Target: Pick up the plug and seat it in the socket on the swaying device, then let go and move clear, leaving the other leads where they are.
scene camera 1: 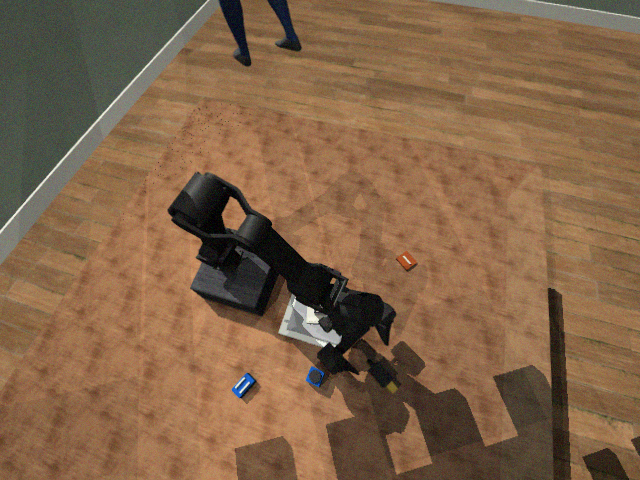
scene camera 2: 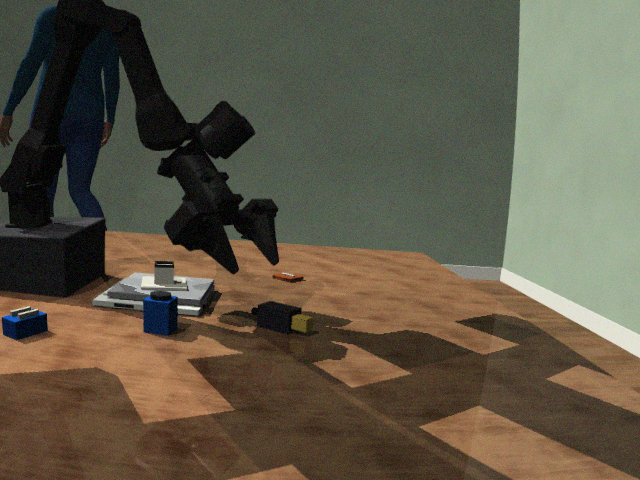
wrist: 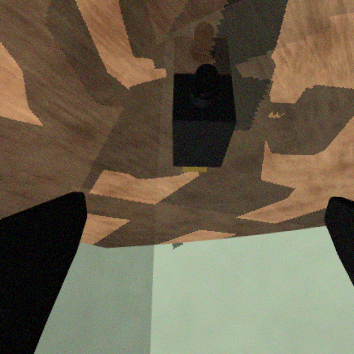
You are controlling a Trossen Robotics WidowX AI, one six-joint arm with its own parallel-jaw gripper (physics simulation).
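Note:
The plug (scene camera 1: 382,373) (scene camera 2: 279,316) (wrist: 202,120), a black block with a yellow tip, lies on its side on the table. My gripper (scene camera 1: 372,358) (scene camera 2: 255,268) (wrist: 209,207) is open and empty, tilted down above the table. In scene camera 2 its fingertips are above and a little left of the plug, not touching it. The device is a stack of grey plates (scene camera 1: 297,328) (scene camera 2: 201,304) with a white plate on top. Its upright grey socket (scene camera 2: 164,273) stands on that plate. In scene camera 1 the arm hides part of the device.
A blue block with two pale prongs (scene camera 1: 244,385) (scene camera 2: 24,325) and a blue block with a round dark top (scene camera 1: 315,376) (scene camera 2: 160,315) stand near the device. A flat orange piece (scene camera 1: 406,260) (scene camera 2: 287,277) lies farther back. A person (scene camera 2: 85,103) stands behind the arm.

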